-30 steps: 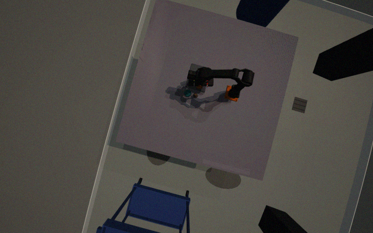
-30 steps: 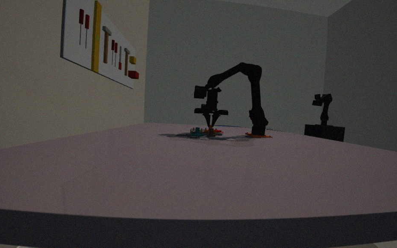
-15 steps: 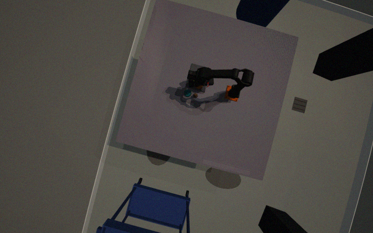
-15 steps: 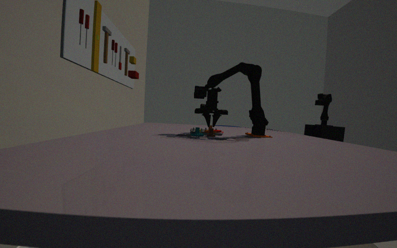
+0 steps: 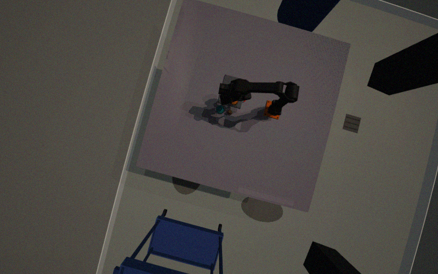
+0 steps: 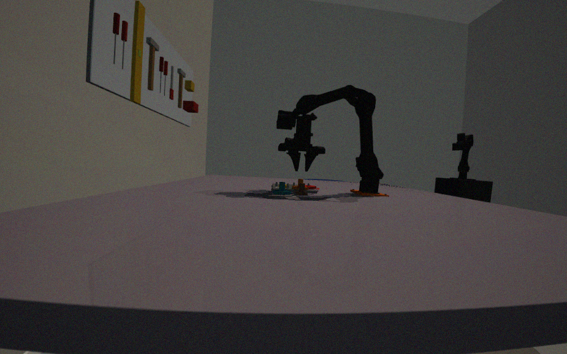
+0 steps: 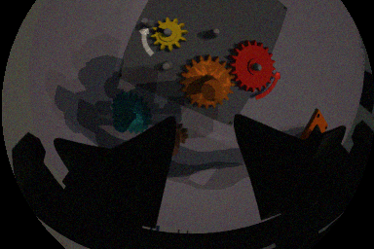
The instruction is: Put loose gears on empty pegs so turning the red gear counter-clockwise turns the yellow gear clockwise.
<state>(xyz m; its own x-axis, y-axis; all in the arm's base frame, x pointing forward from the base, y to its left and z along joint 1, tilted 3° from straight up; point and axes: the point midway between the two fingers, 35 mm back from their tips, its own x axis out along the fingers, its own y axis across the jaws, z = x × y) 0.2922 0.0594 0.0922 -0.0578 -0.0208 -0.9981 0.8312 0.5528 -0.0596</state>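
Now: gripper tip 6 cm above the orange gear and 2 cm to the left of it. Also, from my gripper tip: red gear: 7 cm to the right, 6 cm below, 4 cm behind; teal gear: 8 cm to the left, 7 cm ahead, 6 cm below; small brown gear: 7 cm to the left, 6 cm below.
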